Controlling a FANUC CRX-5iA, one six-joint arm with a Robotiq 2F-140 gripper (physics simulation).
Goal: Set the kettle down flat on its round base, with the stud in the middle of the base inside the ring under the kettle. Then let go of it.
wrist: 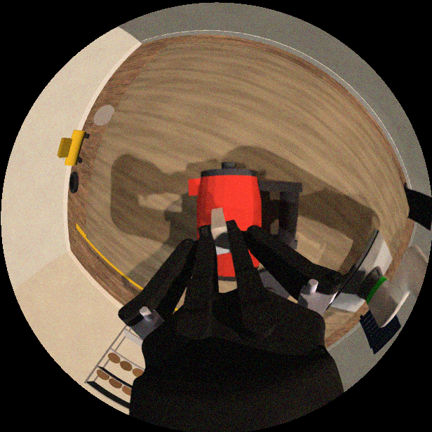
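Note:
The red kettle [231, 197] lies on its side in the middle of the wrist view. Its dark lid end points to the top of the view, its short spout to the left and its dark handle [289, 212] to the right. Its bottom end faces the gripper; the ring under it does not show. Part of the dark round base [272, 284] shows at the lower right of the kettle, largely hidden behind the fingers; its stud cannot be made out. My gripper [218, 217] is shut and empty. Its fingertips are over the kettle's body and hide part of it; their height above it is unclear.
A yellow object [75, 148] is at the left edge, near a small black round thing [74, 182]. A pale disc [104, 115] is at the upper left. A rack with brown round items [125, 365] is at the lower left. White robot arm parts [392, 300] are at the right.

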